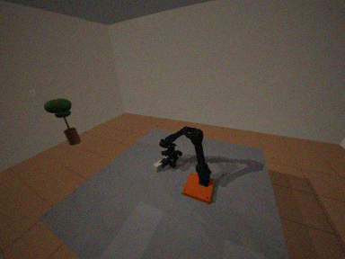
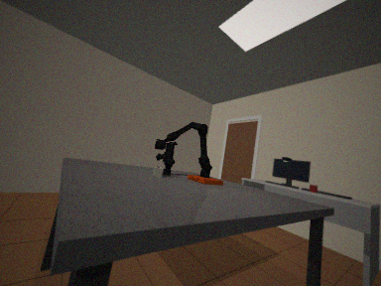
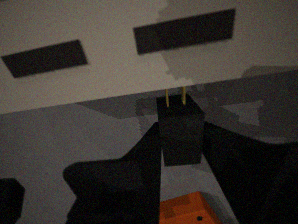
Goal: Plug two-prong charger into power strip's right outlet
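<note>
My gripper tip is 20 mm short of the two-prong charger, 10 mm to the left of it and 10 mm below it.
</note>
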